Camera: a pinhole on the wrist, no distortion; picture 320 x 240 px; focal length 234.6 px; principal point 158.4 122.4 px. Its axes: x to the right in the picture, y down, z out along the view. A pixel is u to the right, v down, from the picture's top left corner.
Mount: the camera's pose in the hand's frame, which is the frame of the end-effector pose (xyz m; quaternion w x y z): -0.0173 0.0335 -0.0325 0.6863 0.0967 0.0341 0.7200
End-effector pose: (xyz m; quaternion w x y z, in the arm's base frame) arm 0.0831 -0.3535 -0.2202 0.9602 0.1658 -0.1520 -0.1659
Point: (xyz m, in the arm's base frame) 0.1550 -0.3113 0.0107
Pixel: 292.8 25.7
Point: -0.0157 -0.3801 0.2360
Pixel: 221.1 141.0
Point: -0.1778 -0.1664 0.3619
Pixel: 306.9 227.5
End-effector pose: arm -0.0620 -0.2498 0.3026 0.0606 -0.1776 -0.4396 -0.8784
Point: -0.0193 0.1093 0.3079
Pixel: 19.2 174.2
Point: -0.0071 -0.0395 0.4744
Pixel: 165.5 136.2
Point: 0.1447 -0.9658 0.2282
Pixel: behind the camera
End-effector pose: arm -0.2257 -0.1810 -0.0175 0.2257 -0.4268 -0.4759 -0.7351
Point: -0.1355 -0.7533 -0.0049
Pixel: behind the camera
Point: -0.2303 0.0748 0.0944
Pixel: 102.5 65.2
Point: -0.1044 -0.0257 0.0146
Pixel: 184.5 175.4
